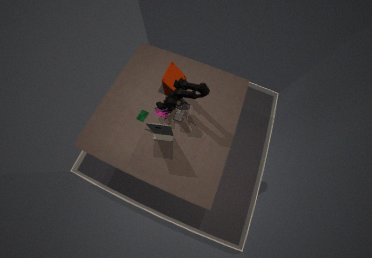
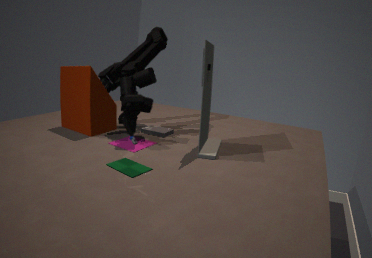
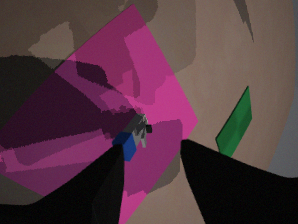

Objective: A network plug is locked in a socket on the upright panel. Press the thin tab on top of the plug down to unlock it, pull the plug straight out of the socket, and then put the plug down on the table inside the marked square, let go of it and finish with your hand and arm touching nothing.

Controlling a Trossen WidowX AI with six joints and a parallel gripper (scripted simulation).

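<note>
Right now my gripper tip is 2 cm above the blue plug. Also, from my gripper tip: green square (10 cm ahead, 17 cm to the right, 3 cm below); then grey upright panel (22 cm ahead, 8 cm to the left, 12 cm above); then flat grey slab (16 cm to the left, 2 cm below).
</note>
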